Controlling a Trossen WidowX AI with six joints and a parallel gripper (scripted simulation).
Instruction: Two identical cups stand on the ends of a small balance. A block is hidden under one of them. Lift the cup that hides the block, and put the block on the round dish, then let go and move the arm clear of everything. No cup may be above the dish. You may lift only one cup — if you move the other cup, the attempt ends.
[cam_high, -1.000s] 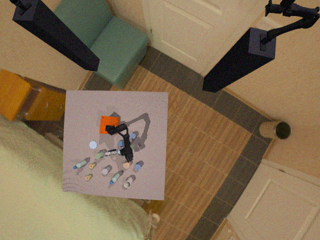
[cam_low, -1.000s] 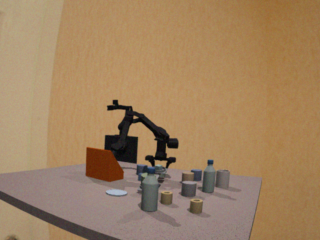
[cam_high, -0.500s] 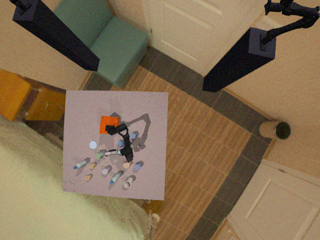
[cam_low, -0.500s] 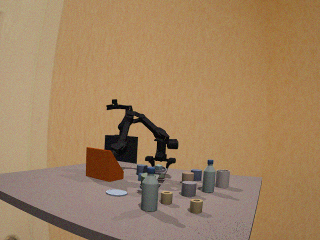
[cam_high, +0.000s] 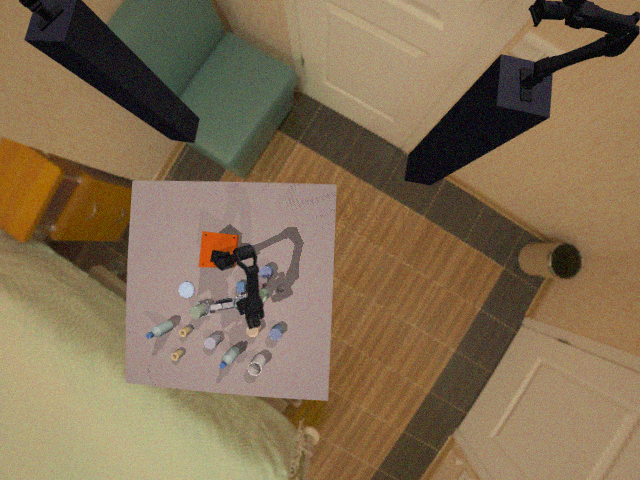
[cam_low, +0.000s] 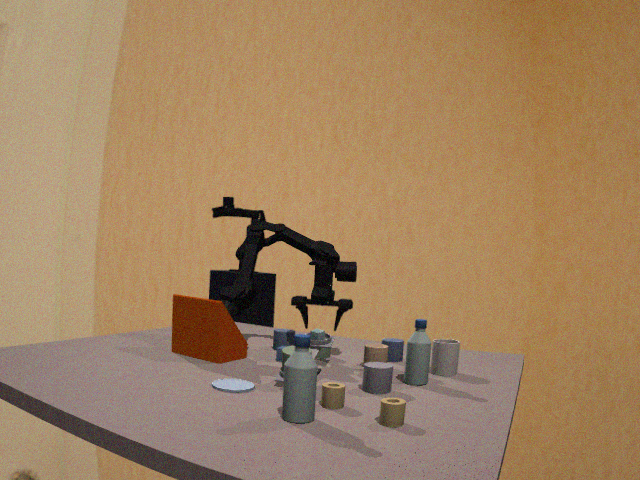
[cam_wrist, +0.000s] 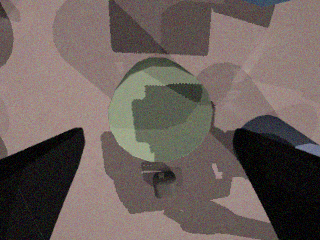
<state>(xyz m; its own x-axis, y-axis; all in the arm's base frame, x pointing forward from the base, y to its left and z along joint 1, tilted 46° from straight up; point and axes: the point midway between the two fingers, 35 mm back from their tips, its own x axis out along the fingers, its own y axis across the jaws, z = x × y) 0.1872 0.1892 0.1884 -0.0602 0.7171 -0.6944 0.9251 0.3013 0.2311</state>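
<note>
The pale round dish lies 48 cm to the right of my gripper tip, 8 cm below it and 6 cm ahead of it. Also, from my gripper tip: balance (22 cm to the right, 11 cm ahead, 5 cm below).
</note>
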